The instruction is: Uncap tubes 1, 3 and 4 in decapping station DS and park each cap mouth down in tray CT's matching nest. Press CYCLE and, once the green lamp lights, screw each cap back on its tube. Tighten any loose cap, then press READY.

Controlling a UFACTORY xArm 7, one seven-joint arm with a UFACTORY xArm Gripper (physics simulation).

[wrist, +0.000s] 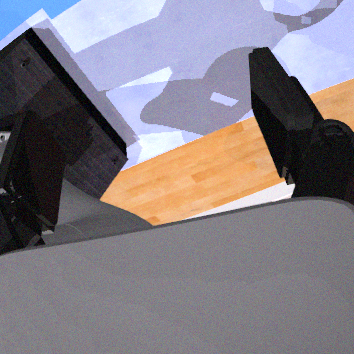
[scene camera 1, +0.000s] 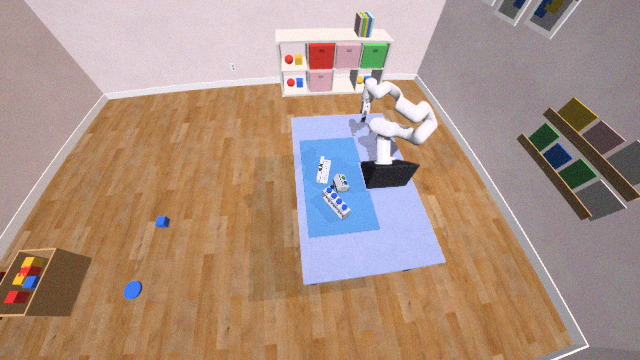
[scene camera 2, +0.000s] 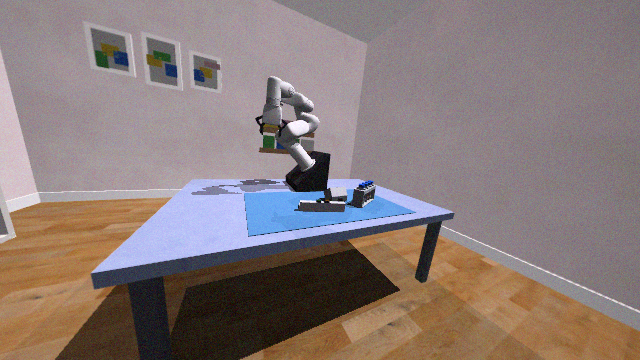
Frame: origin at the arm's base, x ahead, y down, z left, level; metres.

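Seen in the pictures: gripper, fingertip midpoint: [wrist: 143, 103] [scene camera 1: 362, 117] [scene camera 2: 270, 136]; arm's base, link origin: [scene camera 1: 383, 163] [scene camera 2: 308, 165].
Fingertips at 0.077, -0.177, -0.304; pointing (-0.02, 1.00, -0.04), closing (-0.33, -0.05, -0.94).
Offsets run from my fingertips to a thing's top centre, as dx, dy, dz. Level surfaces: height alone.
The decapping station {+0.323, +0.230, +0.474} [scene camera 1: 332, 206] [scene camera 2: 363, 197] is a white block with a row of blue caps [scene camera 1: 339, 201] [scene camera 2: 366, 184] on top. The tray CT {+0.318, +0.280, +0.167} [scene camera 1: 326, 172] [scene camera 2: 322, 206] is a low, long white block near it; small dark and green marks show at its far end in scene camera 1. A grey control box {+0.233, +0.249, +0.322} [scene camera 1: 340, 184] [scene camera 2: 337, 194] with green and blue spots sits between them; whether a lamp is lit is too small to tell. My gripper [scene camera 1: 363, 119] [scene camera 2: 271, 131] [wrist: 143, 103] is open and empty, high above the table's far end, well away from station and tray.
The blue mat {dy +0.333} [scene camera 1: 320, 225] [scene camera 2: 265, 215] lies under the station, tray and box on the lilac table {dy +0.336} [scene camera 1: 400, 240] [scene camera 2: 165, 225]. The black arm base [scene camera 1: 390, 176] [scene camera 2: 317, 172] [wrist: 75, 105] stands beside the mat. A white shelf unit [scene camera 1: 330, 35] stands beyond the table's far end.
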